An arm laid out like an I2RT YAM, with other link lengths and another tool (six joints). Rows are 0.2 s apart.
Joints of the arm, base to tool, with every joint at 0 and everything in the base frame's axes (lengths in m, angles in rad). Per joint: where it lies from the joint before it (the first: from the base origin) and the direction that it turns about. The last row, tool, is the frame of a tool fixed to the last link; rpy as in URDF.
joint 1: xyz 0.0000 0.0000 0.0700 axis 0 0 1
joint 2: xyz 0.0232 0.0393 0.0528 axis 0 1 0
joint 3: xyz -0.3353 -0.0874 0.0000 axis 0 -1 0
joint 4: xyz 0.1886 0.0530 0.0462 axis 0 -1 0
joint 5: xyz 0.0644 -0.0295 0.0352 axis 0 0 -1
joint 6: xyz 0.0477 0.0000 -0.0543 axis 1 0 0
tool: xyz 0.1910 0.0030 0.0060 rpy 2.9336 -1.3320 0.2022
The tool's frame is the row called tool.
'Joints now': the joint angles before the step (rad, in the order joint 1, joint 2, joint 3, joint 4, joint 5, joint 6). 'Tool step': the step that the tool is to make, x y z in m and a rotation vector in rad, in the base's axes. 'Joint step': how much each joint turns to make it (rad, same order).
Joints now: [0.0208 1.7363 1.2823 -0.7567 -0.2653 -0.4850]
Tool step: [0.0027 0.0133 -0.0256 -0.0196 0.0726 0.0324]
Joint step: [0.0501 0.0855 0.0176 -0.0025 0.0210 0.0120]
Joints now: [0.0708 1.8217 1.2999 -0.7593 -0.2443 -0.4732]
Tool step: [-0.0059 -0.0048 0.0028 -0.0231 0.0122 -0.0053]
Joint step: [0.0031 -0.0117 0.0103 -0.0354 0.0236 0.0019]
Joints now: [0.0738 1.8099 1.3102 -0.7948 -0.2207 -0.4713]
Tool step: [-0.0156 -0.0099 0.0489 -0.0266 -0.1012 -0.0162]
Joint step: [0.0000 -0.1555 0.0241 -0.0797 0.0374 0.0045]
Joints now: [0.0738 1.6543 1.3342 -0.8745 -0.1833 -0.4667]
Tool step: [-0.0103 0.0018 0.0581 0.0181 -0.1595 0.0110]
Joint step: [0.0004 -0.1572 0.0425 -0.0406 -0.0103 -0.0069]
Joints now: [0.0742 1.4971 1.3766 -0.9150 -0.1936 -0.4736]
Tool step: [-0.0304 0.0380 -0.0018 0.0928 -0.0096 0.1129]
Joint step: [0.0470 -0.0777 -0.1155 0.0540 -0.1123 -0.0094]
